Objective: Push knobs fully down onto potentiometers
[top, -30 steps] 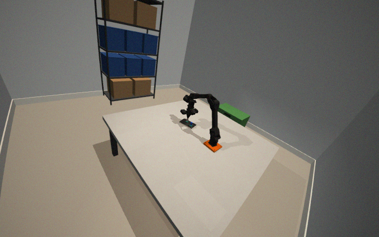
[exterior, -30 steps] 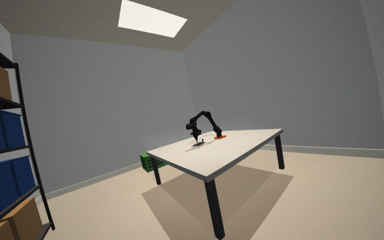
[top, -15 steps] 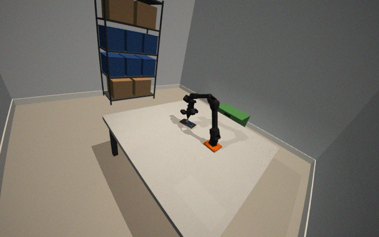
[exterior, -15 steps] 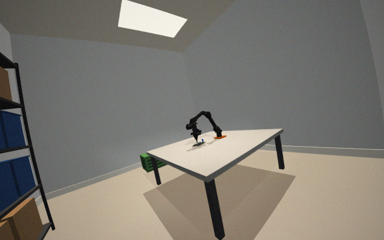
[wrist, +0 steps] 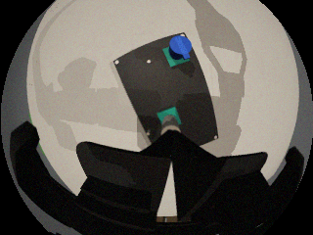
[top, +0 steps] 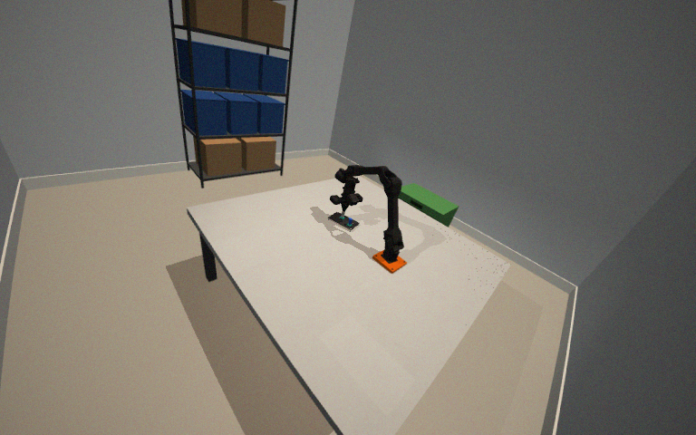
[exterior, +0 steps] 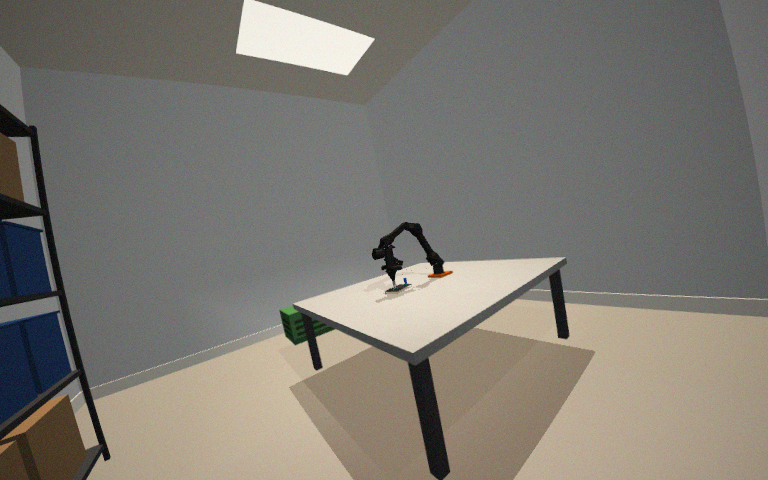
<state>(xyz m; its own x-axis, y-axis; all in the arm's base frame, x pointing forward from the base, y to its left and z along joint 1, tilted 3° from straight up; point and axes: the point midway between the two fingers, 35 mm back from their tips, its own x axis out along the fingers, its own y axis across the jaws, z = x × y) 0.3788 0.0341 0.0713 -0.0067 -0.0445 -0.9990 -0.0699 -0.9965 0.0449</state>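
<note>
The white knob lies 20 mm below my gripper tip. From my gripper tip the other things lie so: blue knob 80 mm behind, 10 mm to the left, 10 mm below.
</note>
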